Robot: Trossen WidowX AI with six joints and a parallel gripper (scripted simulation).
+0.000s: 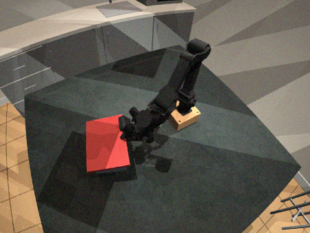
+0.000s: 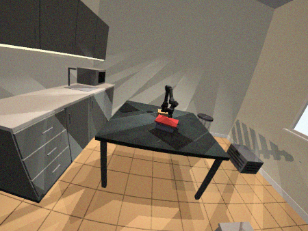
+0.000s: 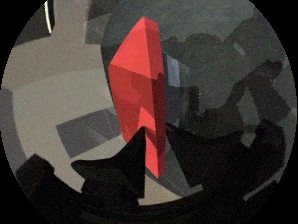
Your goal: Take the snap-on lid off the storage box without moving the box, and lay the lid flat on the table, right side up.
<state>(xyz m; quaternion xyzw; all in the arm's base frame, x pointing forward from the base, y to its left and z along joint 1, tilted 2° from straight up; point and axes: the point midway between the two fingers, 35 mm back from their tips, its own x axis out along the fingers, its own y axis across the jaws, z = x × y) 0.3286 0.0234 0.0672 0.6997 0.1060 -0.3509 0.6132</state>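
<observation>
The lid lies 70 mm ahead of my gripper tip and 30 mm to the right of it. The rest, counted from my gripper tip: storage box: 70 mm ahead, 50 mm below, 30 mm to the right.
</observation>
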